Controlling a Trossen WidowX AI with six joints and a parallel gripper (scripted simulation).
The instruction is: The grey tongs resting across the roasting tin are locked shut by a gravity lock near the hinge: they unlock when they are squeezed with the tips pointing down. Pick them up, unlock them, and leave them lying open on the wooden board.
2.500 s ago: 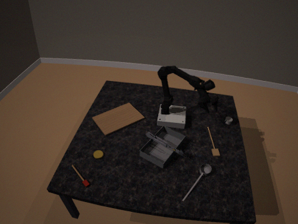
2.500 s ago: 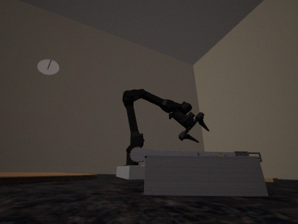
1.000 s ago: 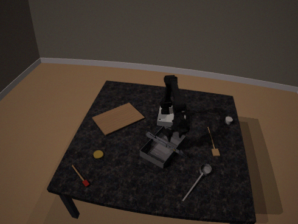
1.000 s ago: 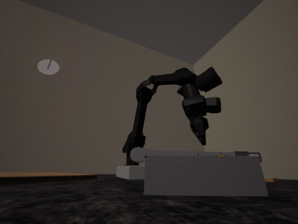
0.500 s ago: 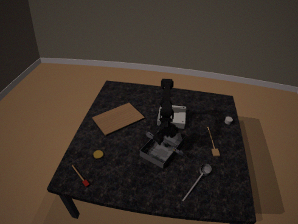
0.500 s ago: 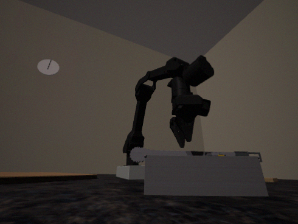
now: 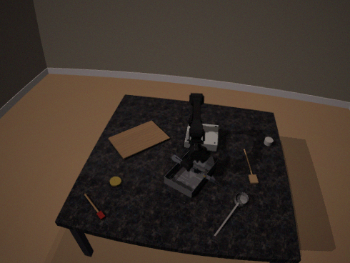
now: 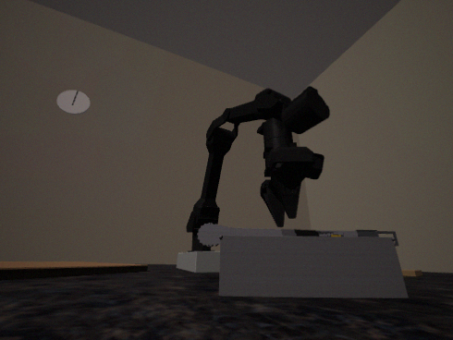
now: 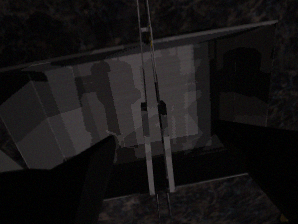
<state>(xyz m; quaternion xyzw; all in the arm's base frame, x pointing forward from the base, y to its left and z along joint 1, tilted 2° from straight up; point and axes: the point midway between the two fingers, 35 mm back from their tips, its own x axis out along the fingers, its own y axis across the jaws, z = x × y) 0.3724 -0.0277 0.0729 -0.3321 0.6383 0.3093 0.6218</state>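
Now: the roasting tin 20 mm behind my gripper tip and 60 mm below it. From my gripper tip the other things lie so: red-headed spatula (260 mm ahead, 530 mm to the right, 90 mm below); wooden board (330 mm behind, 350 mm to the right, 80 mm below); yellow disc (60 mm ahead, 450 mm to the right, 80 mm below).
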